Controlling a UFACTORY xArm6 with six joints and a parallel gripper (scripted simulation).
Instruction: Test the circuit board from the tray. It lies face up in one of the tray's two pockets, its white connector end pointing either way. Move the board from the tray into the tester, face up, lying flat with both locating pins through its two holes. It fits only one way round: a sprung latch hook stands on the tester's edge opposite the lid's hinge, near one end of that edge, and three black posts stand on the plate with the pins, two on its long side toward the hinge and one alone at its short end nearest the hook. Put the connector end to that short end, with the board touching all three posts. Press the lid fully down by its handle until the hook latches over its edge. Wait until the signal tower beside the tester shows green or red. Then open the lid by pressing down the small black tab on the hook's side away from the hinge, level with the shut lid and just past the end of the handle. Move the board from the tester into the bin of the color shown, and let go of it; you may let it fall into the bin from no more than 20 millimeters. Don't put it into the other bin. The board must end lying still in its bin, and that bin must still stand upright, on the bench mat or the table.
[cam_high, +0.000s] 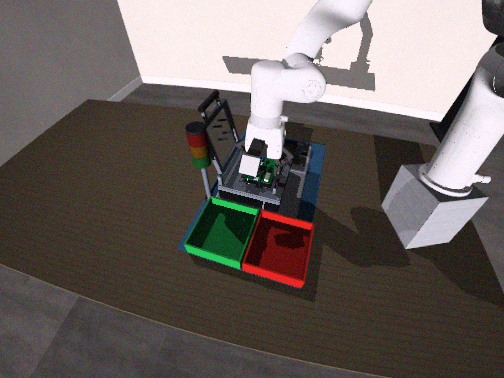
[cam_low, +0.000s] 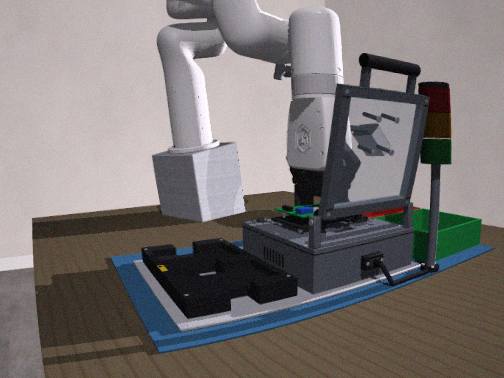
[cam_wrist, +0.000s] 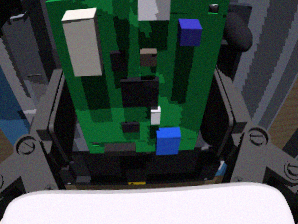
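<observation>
Right now my hand is right at the green circuit board. Round my hand: clear lid: 120 mm ahead, 10 mm to the right, 100 mm above; then green bin: 70 mm ahead, 190 mm to the left, 70 mm below; then plate: 10 mm ahead, 10 mm to the left, 20 mm below.
</observation>
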